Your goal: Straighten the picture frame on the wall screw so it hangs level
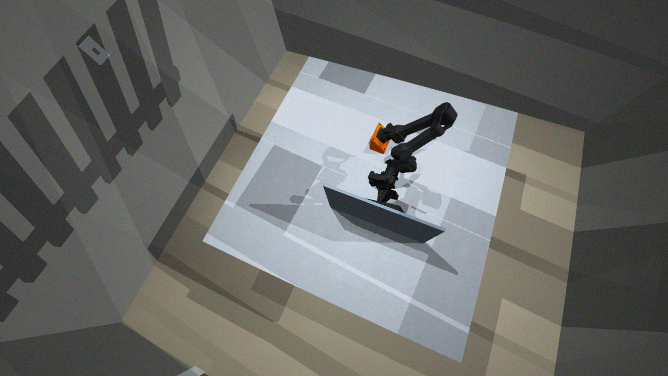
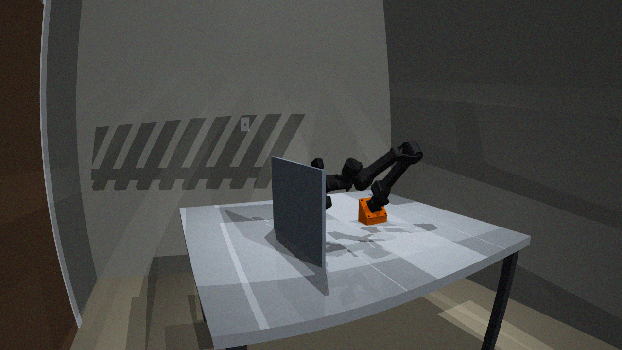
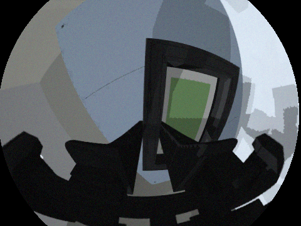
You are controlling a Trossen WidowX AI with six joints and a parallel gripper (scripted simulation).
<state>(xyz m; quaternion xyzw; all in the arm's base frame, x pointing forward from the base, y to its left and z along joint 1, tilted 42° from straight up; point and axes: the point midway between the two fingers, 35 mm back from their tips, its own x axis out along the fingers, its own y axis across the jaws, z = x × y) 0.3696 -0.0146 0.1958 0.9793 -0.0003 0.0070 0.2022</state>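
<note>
My gripper tip is 20 mm to the right of the picture frame and 50 mm above it. From my gripper tip the other things lie so: grey wall panel (20 mm ahead, 10 mm to the left, 60 mm below).
</note>
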